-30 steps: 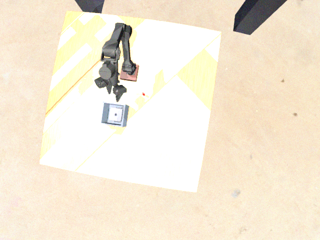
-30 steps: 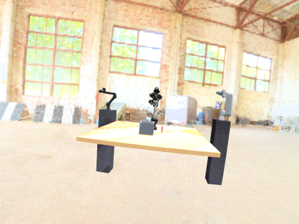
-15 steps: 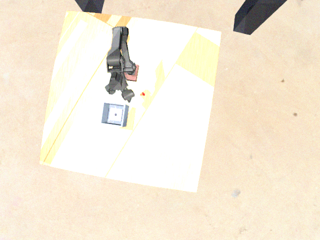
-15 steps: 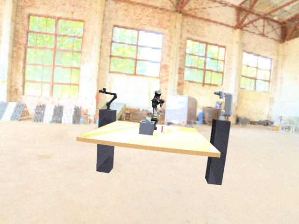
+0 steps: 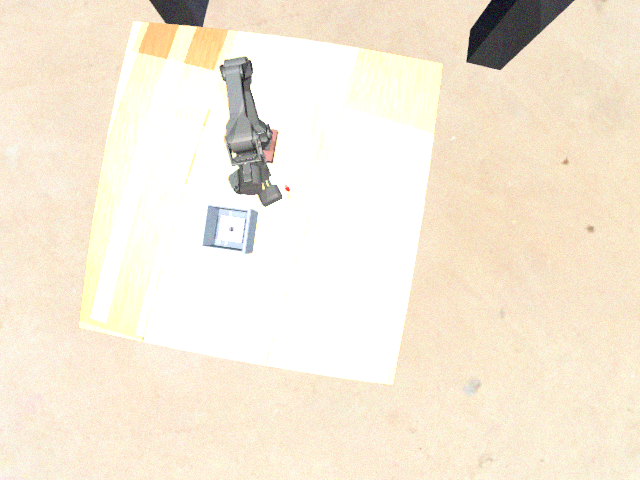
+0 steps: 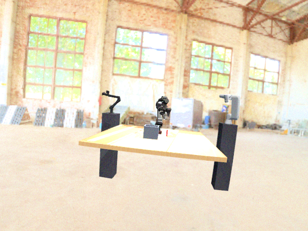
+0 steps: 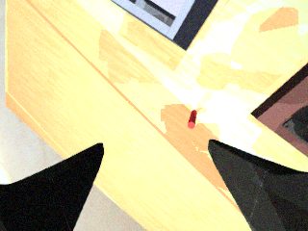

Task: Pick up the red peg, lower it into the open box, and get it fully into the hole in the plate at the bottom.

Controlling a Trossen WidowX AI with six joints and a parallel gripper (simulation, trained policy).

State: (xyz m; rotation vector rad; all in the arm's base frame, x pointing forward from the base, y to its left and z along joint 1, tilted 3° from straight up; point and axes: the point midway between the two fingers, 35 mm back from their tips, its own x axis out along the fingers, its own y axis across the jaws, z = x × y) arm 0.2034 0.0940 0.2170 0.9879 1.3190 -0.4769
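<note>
Now: gripper tip 4 cm past the red peg, 2 cm to the right of it and 19 cm above it.
</note>
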